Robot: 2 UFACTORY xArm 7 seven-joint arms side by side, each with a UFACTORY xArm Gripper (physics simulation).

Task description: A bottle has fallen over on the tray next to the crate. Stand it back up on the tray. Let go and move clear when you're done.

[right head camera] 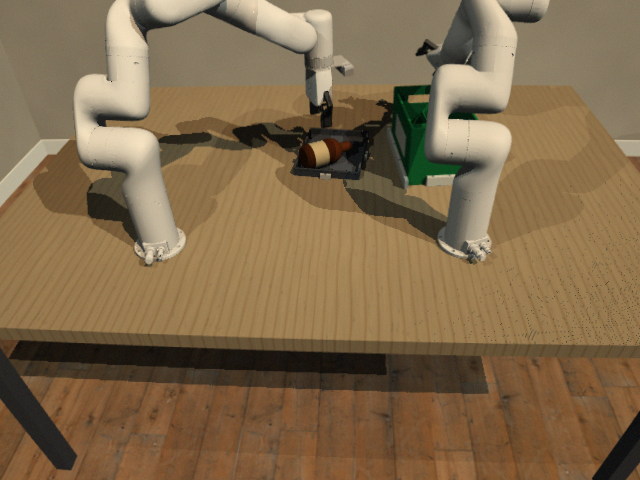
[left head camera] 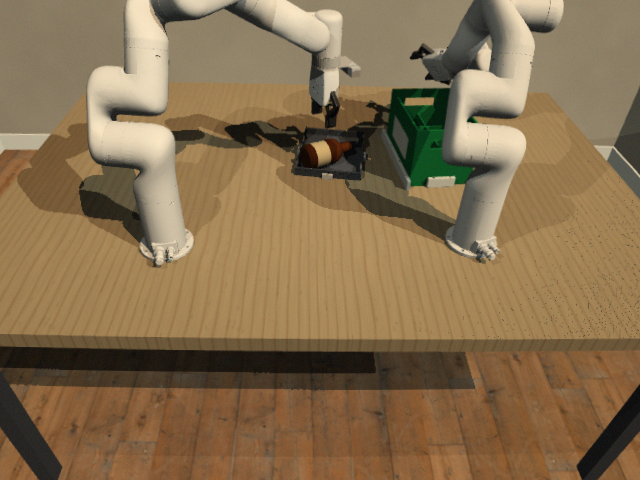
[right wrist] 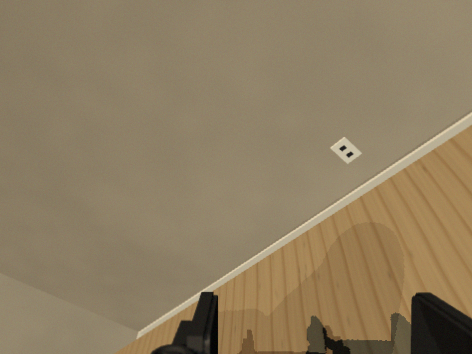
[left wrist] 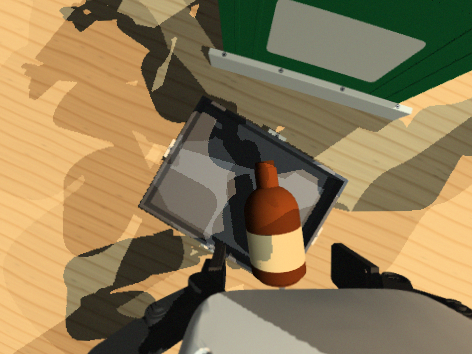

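Seen in the pictures: left gripper, between the fingertips: [right head camera: 320, 120] [left head camera: 323, 120] [left wrist: 278, 261]; right gripper, between the fingertips: [right head camera: 426, 62] [left head camera: 419, 65] [right wrist: 313, 325]; left arm's base, origin of its link: [right head camera: 160, 244] [left head camera: 167, 244]; right arm's base, origin of its link: [right head camera: 463, 241] [left head camera: 470, 241].
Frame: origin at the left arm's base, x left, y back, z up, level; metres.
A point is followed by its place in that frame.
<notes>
The brown bottle [left head camera: 321, 153] @(x -0.434, y -0.252, z 0.063 m) [right head camera: 320, 153] @(x -0.438, y -0.253, z 0.062 m) [left wrist: 275, 240] @(x -0.446, y -0.294, z 0.078 m) with a cream label lies on its side on the dark grey tray [left head camera: 346, 174] @(x -0.498, y -0.203, z 0.017 m) [right head camera: 343, 174] @(x -0.496, y -0.204, z 0.015 m) [left wrist: 195, 195] @(x -0.466, y -0.411, z 0.005 m). In the head views its base is at the tray's left and its neck points right, toward the green crate [left head camera: 422, 155] @(x -0.690, y -0.136, z 0.101 m) [right head camera: 416, 160] @(x -0.684, y -0.137, z 0.080 m) [left wrist: 245, 25] @(x -0.685, y -0.379, z 0.079 m). My left gripper [left head camera: 324, 117] @(x -0.449, y -0.306, z 0.139 m) [right head camera: 320, 117] @(x -0.449, y -0.306, z 0.139 m) [left wrist: 278, 261] @(x -0.449, y -0.306, z 0.139 m) is open and empty, pointing down above the tray's back part, apart from the bottle. My right gripper [left head camera: 420, 66] @(x -0.833, y -0.557, z 0.185 m) [right wrist: 313, 325] @(x -0.833, y -0.557, z 0.185 m) is open and empty, raised behind and above the crate.
A pale rail [left head camera: 395, 160] @(x -0.662, y -0.249, z 0.020 m) [right head camera: 397, 159] @(x -0.661, y -0.236, z 0.027 m) [left wrist: 310, 85] @(x -0.664, y -0.273, z 0.024 m) runs along the crate's left foot, between crate and tray. My right arm [left head camera: 483, 149] @(x -0.681, y 0.151, z 0.283 m) [right head camera: 467, 149] @(x -0.687, y 0.156, z 0.278 m) hides part of the crate. A wall [right wrist: 150, 125] with a socket [right wrist: 346, 150] stands behind the table.
</notes>
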